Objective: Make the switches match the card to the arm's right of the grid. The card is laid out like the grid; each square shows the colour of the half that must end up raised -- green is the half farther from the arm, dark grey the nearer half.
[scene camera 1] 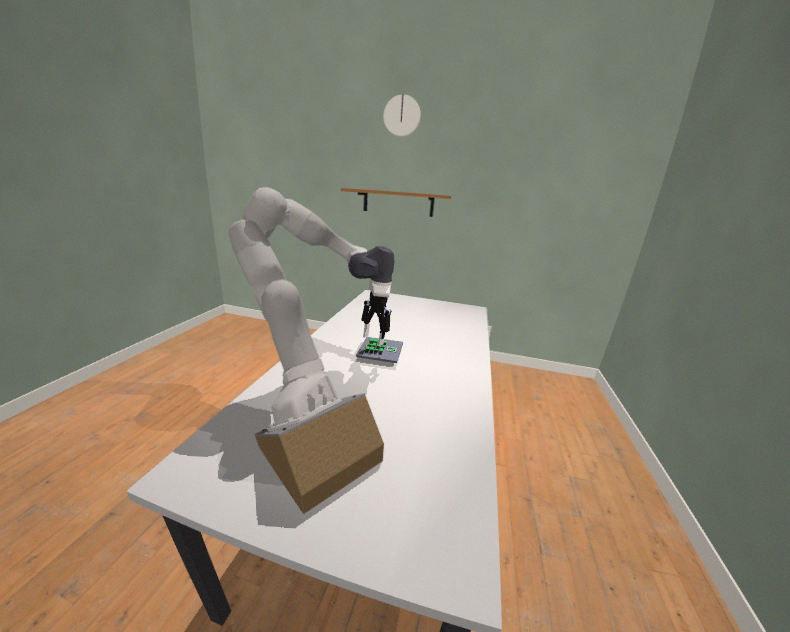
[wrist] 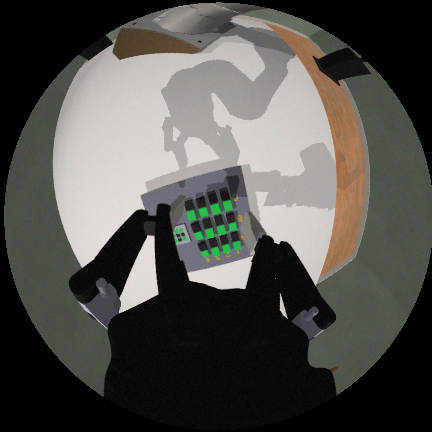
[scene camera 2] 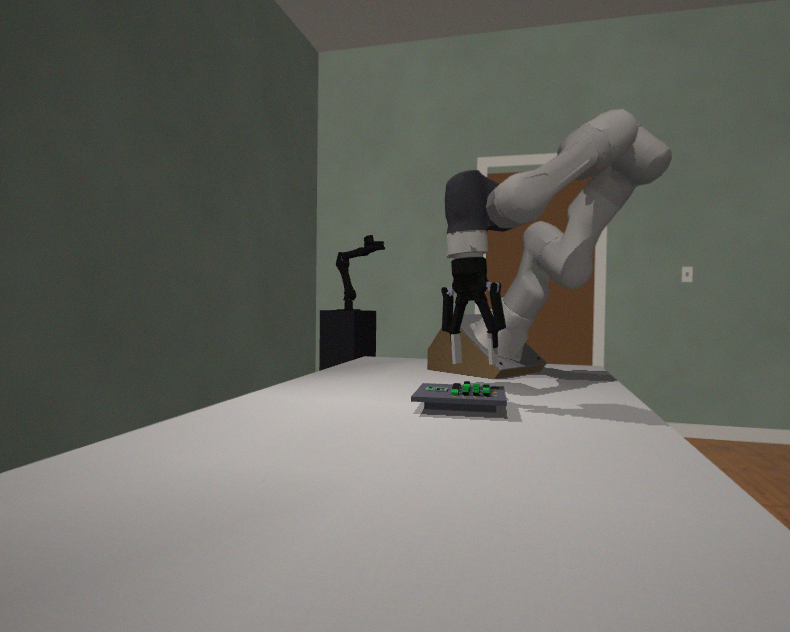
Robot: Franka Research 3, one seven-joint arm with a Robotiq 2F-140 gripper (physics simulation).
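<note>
A grey panel (scene camera 1: 395, 356) (scene camera 2: 421, 396) (wrist: 165, 196) lies on the table. It bears a grid of green and dark switches (scene camera 1: 375, 346) (scene camera 2: 475, 388) (wrist: 215, 208) in three rows. Which halves are raised is too small to tell. The card (scene camera 1: 392, 349) (scene camera 2: 436, 388) (wrist: 181, 234), with small green and dark squares, lies beside the grid; a finger stands close to its edge in the wrist view. My gripper (scene camera 1: 374, 335) (scene camera 2: 474, 360) (wrist: 213, 212) points down above the panel, fingers apart and nothing between them, the fingertips on either side of the grid in the wrist view.
The arm stands on a brown wedge-shaped base (scene camera 1: 336, 448) (scene camera 2: 454, 355) (wrist: 150, 45) on the white table (scene camera 1: 448, 461) (scene camera 2: 329, 500) (wrist: 115, 125). A black stand (scene camera 2: 347, 339) with a small black arm is in the background. A shelf (scene camera 1: 395, 193) hangs on the wall.
</note>
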